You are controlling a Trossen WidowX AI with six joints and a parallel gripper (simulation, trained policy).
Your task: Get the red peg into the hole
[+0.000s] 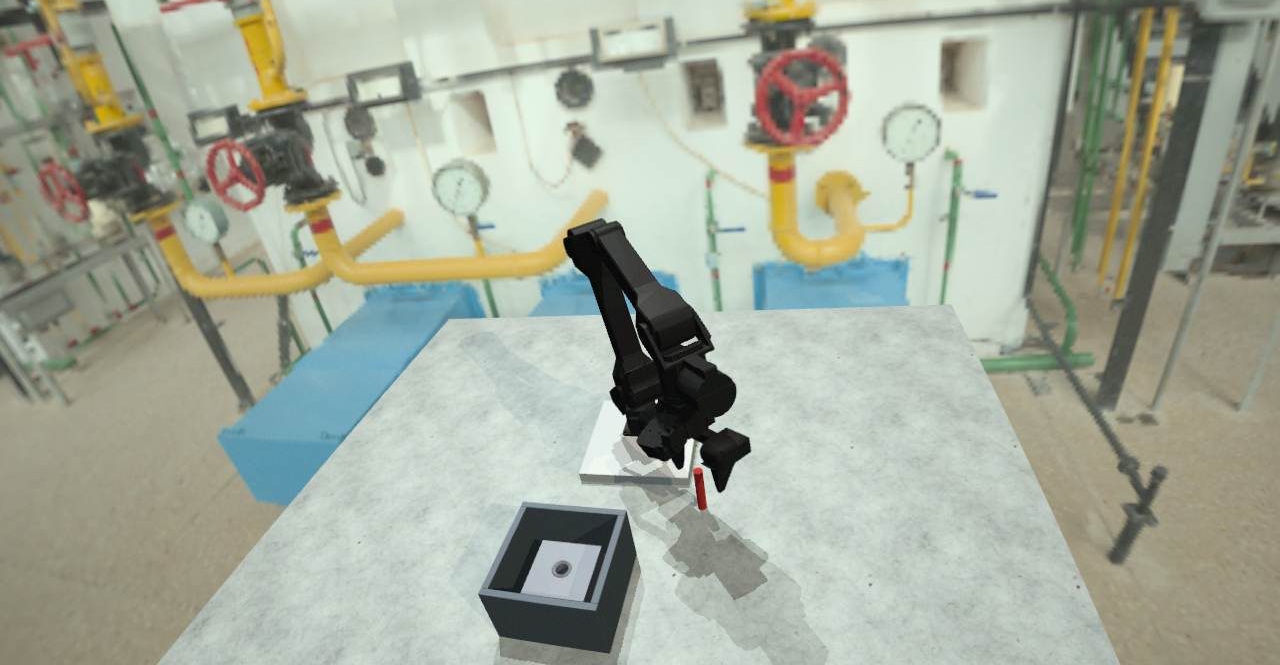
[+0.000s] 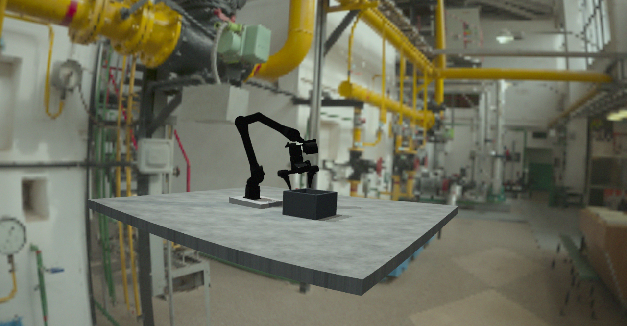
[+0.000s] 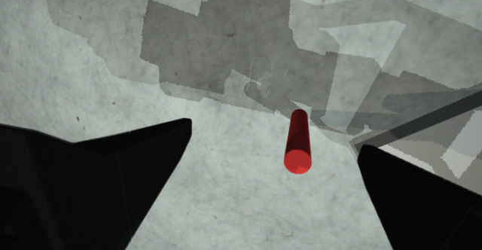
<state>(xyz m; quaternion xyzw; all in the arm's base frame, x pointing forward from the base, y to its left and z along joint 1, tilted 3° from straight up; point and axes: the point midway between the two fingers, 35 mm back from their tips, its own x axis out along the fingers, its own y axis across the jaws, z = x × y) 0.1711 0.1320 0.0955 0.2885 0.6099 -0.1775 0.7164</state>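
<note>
Right now my gripper tip is 40 mm above the red peg, 20 mm past it and 10 mm to the left of it. From my gripper tip the other things lie so: dark box: 170 mm to the right, 170 mm ahead, 50 mm below; then light grey plate: 170 mm to the right, 170 mm ahead, 30 mm below.
</note>
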